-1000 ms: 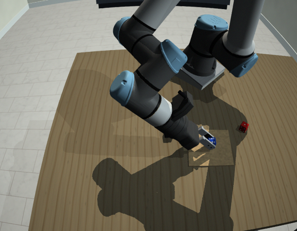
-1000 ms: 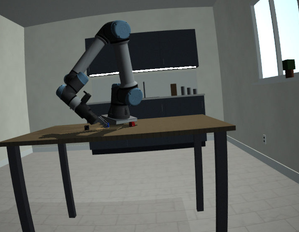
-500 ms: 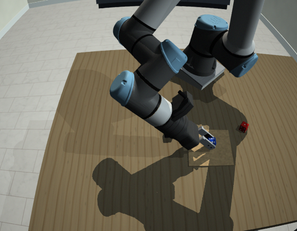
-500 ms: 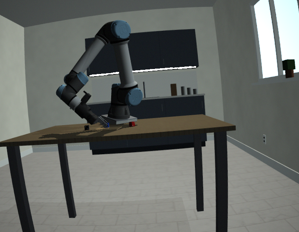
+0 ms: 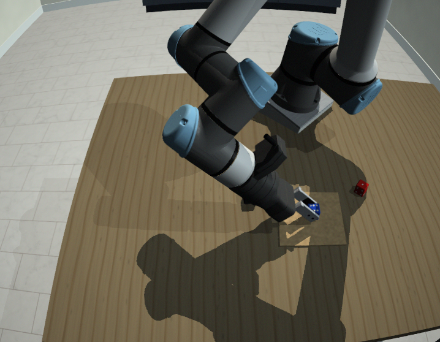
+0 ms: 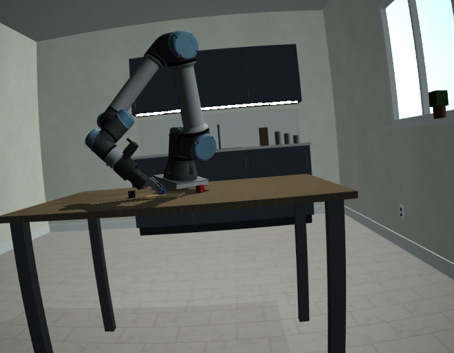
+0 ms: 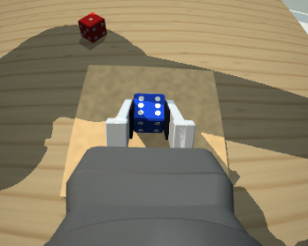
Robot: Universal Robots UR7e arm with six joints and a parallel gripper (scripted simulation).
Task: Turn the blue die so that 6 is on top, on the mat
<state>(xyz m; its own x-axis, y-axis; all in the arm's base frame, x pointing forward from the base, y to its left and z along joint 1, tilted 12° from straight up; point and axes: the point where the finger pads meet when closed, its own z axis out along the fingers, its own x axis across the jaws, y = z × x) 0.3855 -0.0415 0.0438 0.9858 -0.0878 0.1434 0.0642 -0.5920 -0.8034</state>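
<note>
Now: hand 10 mm to the right of the blue die and 10 mm above it. From my hand the other things lie so: black die 120 mm to the right, 60 mm behind, 20 mm below; red die 140 mm to the left, 60 mm behind, 20 mm below; tan mat 30 mm below, 10 mm to the left.
</note>
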